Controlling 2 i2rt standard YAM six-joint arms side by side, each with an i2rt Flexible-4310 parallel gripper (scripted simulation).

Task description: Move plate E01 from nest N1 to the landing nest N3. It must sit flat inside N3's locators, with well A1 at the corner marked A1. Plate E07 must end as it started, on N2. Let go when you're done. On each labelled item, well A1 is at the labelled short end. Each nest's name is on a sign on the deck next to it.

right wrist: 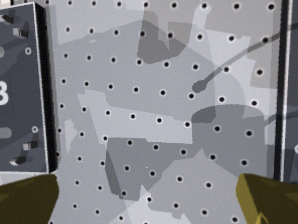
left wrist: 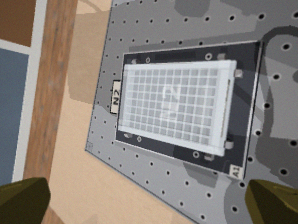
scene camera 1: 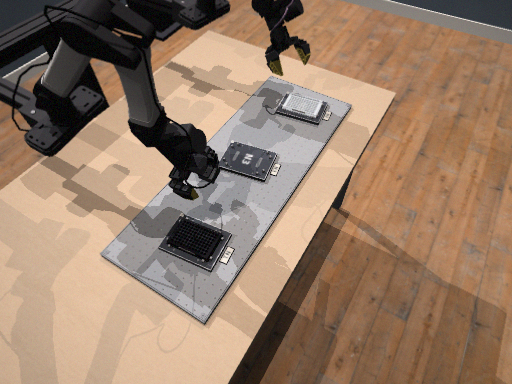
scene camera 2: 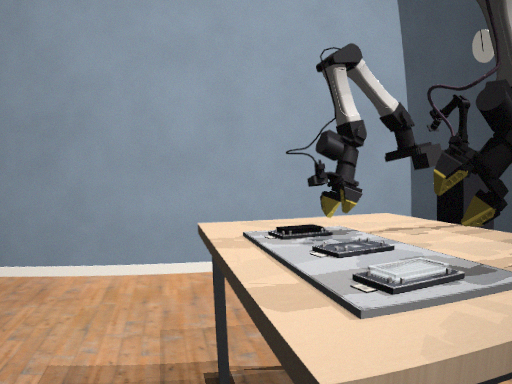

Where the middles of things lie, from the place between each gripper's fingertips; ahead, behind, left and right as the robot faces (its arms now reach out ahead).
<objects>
The black plate E01 [scene camera 1: 183,238] lies 6 cm ahead of my right hand [scene camera 2: 336,215], 14 cm to the right of it and 6 cm below it. From my right hand the other things lie so: clear plate E07 [scene camera 2: 419,268]: 9 cm ahead, 50 cm to the left, 6 cm below; then nest N3 [scene camera 1: 266,162]: 4 cm ahead, 18 cm to the left, 7 cm below.
Right now my left hand [scene camera 2: 450,210] is 110 mm above the clear plate E07, 70 mm short of it and 40 mm to the left of it. From my left hand the other things lie so: black plate E01: 680 mm to the right, 110 mm below, 40 mm ahead; nest N3: 360 mm to the right, 120 mm below, 20 mm ahead.
</objects>
